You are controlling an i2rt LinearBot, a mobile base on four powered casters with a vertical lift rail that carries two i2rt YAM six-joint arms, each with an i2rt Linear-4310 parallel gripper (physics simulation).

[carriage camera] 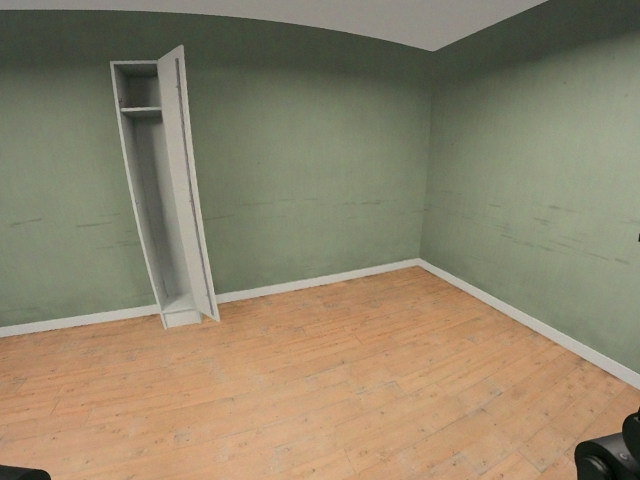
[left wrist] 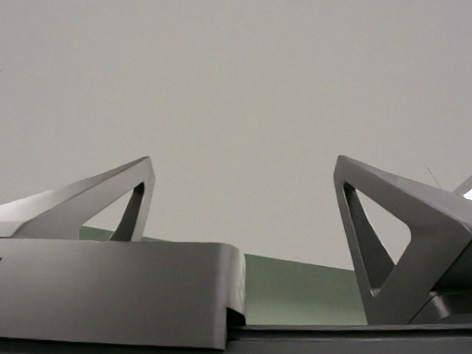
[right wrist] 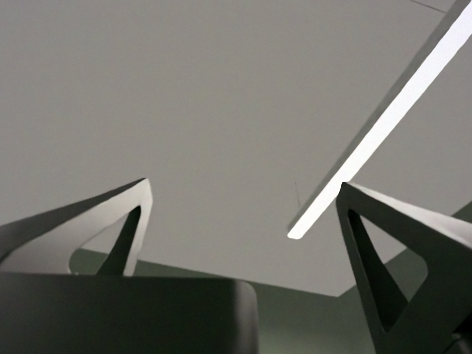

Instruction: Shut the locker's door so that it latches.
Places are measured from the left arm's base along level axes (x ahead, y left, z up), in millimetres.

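Where they show: left gripper, fingertip midpoint: (left wrist: 243, 166); right gripper, fingertip midpoint: (right wrist: 243, 190).
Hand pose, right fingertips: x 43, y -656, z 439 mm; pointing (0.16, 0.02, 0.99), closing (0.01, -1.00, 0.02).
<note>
After its pixels a point has its place.
A tall, narrow, light grey locker (carriage camera: 137, 210) @[z 126, x 1608, y 906 mm] stands against the green wall at the left of the carriage camera view. Its door (carriage camera: 178, 170) @[z 382, x 1598, y 541 mm] is hinged on the right side and stands wide open, its inner face and a long rod along it showing. A shelf (carriage camera: 141, 109) @[z 800, x 1654, y 781 mm] crosses the locker near the top. My left gripper (left wrist: 243, 166) @[z 434, x 31, y 7 mm] is open and empty, pointing up towards the ceiling. My right gripper (right wrist: 243, 190) @[z 439, x 43, y -656 mm] is open and empty, also pointing up. Both grippers are far from the locker, which does not show in either wrist view.
A wooden floor (carriage camera: 310, 392) @[z -877, x 981, y -295 mm] lies in front of the locker. A white skirting board (carriage camera: 320, 280) @[z -823, x 2325, y -414 mm] runs along the back wall to a corner and on along the right wall (carriage camera: 522, 180) @[z 279, x 1705, y -2014 mm]. Parts of my arms show at the lower corners. A ceiling lamp (right wrist: 385, 125) @[z 1200, x 455, y -1171 mm] shows in the right wrist view.
</note>
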